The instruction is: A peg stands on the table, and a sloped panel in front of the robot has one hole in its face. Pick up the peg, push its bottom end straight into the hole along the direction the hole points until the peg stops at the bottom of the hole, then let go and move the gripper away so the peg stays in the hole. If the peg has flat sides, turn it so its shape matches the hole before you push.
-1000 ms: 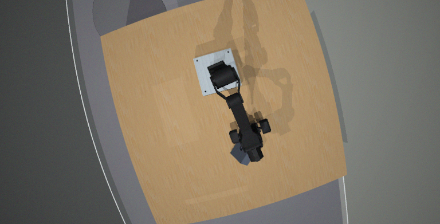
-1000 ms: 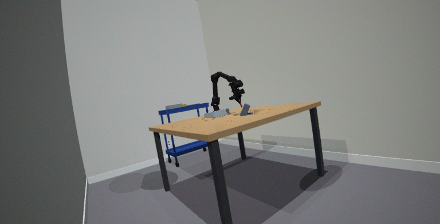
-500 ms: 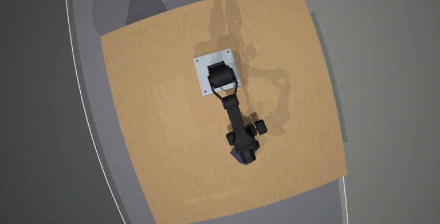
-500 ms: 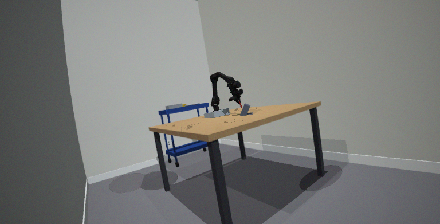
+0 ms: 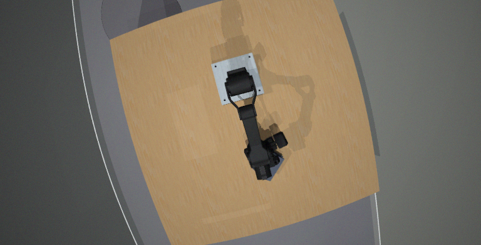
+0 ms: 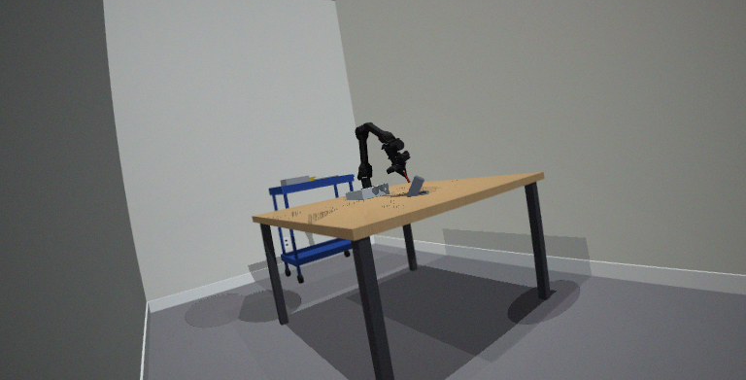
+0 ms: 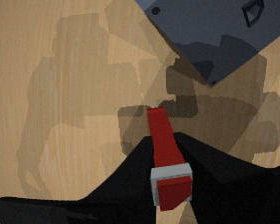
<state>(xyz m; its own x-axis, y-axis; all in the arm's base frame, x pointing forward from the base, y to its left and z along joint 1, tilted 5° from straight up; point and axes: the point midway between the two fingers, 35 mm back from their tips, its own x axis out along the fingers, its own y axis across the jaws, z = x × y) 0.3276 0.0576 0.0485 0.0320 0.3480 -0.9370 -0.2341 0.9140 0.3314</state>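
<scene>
Now: gripper tip 11 cm short of the sloped panel, 3 cm to the left of it and 6 cm above it. The rest, counted from my gripper tip: red peg (1 cm to the right, 1 cm above).
</scene>
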